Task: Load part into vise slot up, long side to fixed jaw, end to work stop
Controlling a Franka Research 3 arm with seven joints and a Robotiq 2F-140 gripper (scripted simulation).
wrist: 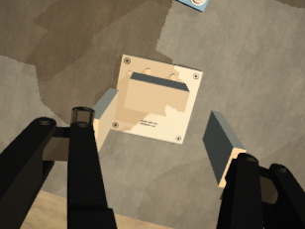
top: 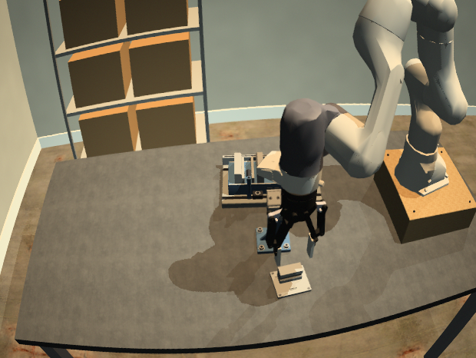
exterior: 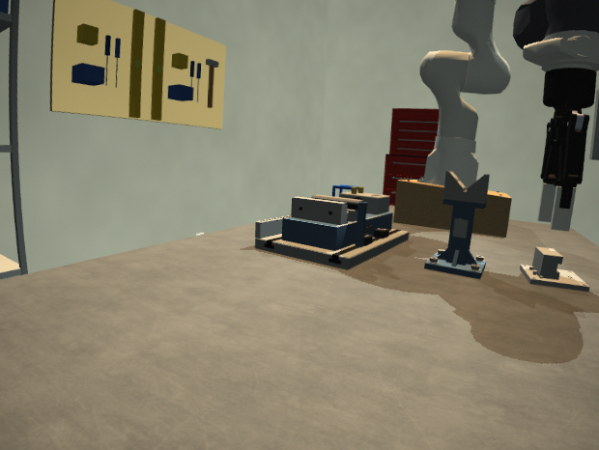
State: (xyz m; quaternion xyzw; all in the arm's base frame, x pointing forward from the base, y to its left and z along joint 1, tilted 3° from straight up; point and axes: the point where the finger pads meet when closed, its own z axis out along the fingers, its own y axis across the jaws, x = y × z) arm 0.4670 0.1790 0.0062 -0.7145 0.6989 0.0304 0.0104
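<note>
Now: the part 9 cm below my hand and 1 cm to the left of it. The rest, counted from my hand: infeed plate (11 cm below, 1 cm to the left); then work stop rod (34 cm to the right, 4 cm ahead, 3 cm below); then cylinder rod (36 cm to the right, 5 cm behind, 4 cm below).
</note>
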